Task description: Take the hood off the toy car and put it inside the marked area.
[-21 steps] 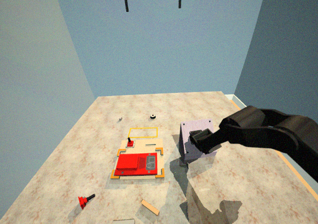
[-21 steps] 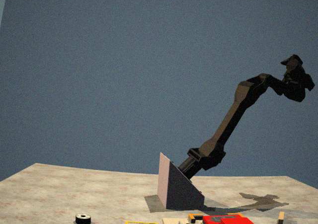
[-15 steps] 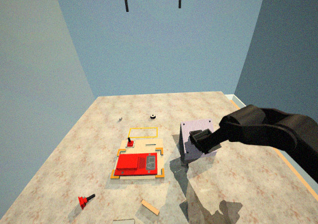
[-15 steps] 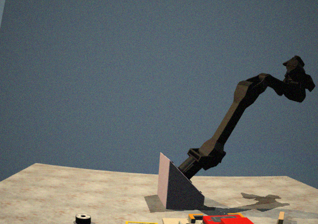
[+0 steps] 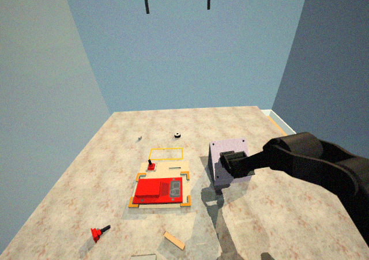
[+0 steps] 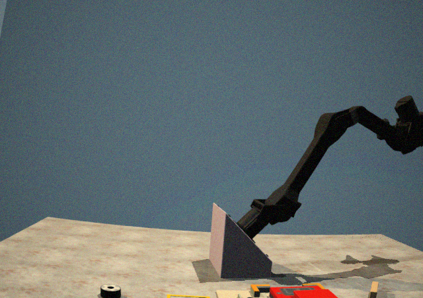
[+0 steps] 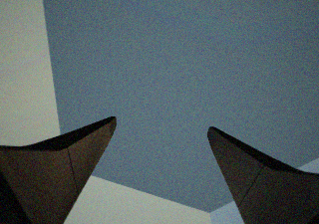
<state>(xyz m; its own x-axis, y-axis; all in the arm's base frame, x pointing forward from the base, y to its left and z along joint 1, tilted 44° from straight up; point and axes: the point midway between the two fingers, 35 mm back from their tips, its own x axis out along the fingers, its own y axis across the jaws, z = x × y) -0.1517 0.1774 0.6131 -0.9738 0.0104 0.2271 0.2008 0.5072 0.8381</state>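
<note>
My gripper tip is now 53 cm short of the hood, 51 cm to the left of it and 39 cm above it. From my gripper tip the other things lie so: wooden block: 43 cm ahead, 32 cm to the right, 42 cm below.
</note>
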